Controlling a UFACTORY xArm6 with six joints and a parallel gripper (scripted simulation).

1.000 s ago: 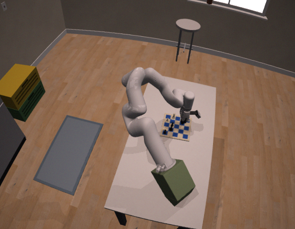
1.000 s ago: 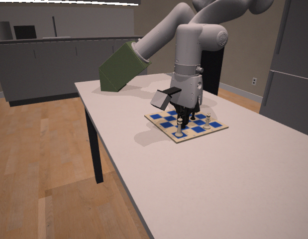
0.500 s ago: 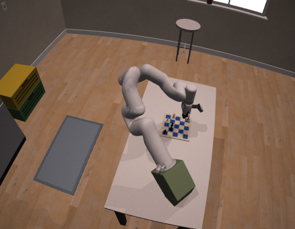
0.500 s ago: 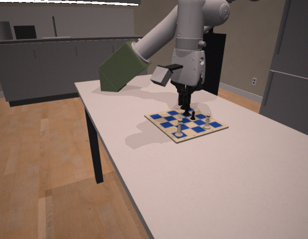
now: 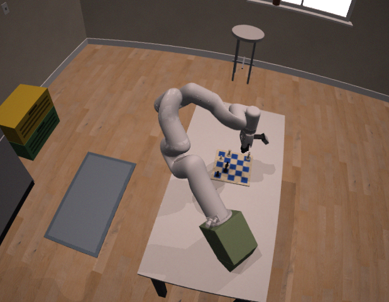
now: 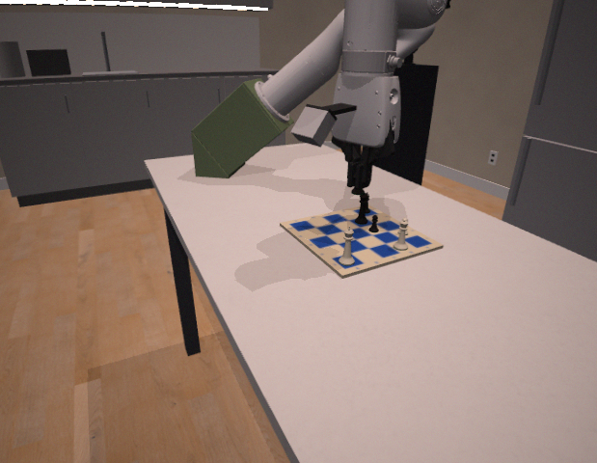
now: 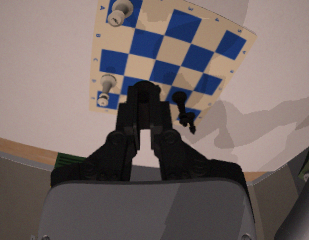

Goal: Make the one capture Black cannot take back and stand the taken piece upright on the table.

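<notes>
My hand is 12 cm above the black pawn, 6 cm to the right of it and 5 cm past it. Also, from my hand: white piece: 10 cm below, 5 cm ahead, 3 cm to the right; blue-and-tan chessboard: 13 cm below, 5 cm behind, 3 cm to the left; black knight: 2 cm below.
</notes>
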